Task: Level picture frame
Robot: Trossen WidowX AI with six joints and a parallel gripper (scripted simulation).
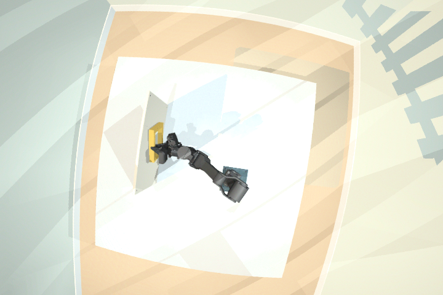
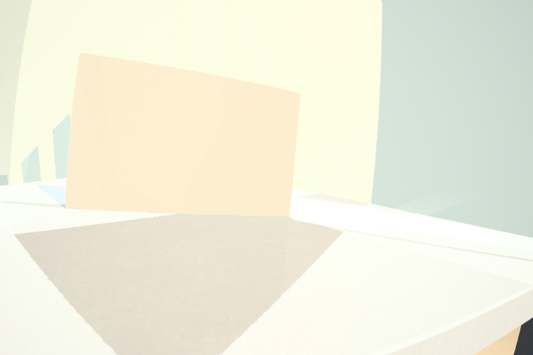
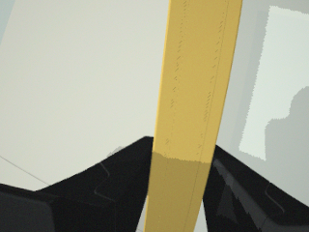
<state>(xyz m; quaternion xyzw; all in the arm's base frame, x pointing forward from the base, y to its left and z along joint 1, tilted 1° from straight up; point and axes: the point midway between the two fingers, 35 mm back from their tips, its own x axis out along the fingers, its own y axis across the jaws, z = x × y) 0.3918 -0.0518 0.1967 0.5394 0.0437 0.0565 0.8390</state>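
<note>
My gripper tip is now 50 mm above the picture frame, 20 mm to the left of it and 10 mm short of it. The rest, counted from my gripper tip: grey wall panel 60 mm below, 20 mm ahead, 10 mm to the right.
</note>
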